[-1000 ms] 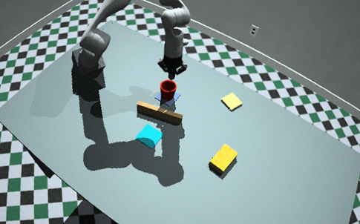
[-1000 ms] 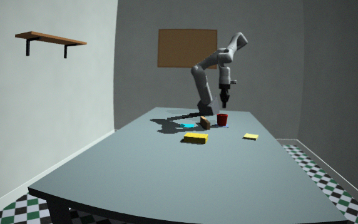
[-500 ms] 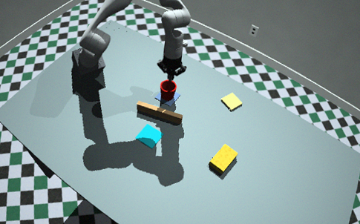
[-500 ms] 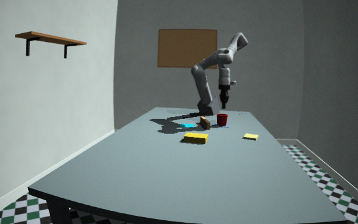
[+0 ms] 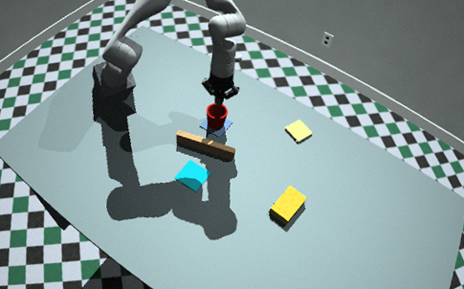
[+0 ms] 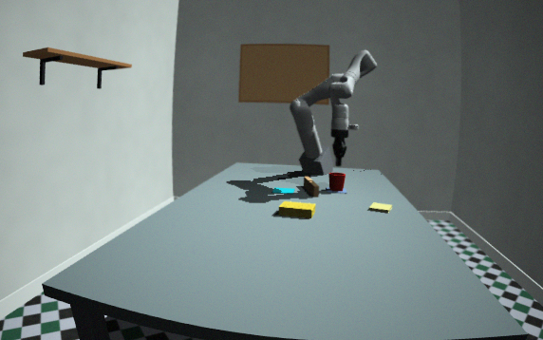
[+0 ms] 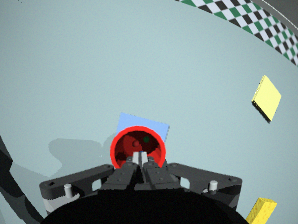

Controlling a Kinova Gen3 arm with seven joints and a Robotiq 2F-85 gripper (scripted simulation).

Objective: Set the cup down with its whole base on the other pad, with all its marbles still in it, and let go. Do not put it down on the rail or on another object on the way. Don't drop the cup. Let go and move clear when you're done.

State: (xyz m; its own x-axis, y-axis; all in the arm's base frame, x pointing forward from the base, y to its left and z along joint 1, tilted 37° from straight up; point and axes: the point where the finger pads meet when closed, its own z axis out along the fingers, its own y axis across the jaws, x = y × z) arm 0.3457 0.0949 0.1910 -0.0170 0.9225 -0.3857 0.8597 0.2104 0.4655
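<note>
My gripper is now 100 mm above the red cup. Also, from my hand: wooden rail: 120 mm to the right, 120 mm below; cyan pad: 240 mm to the right, 140 mm below; blue marble: 110 mm below, 20 mm to the right.
</note>
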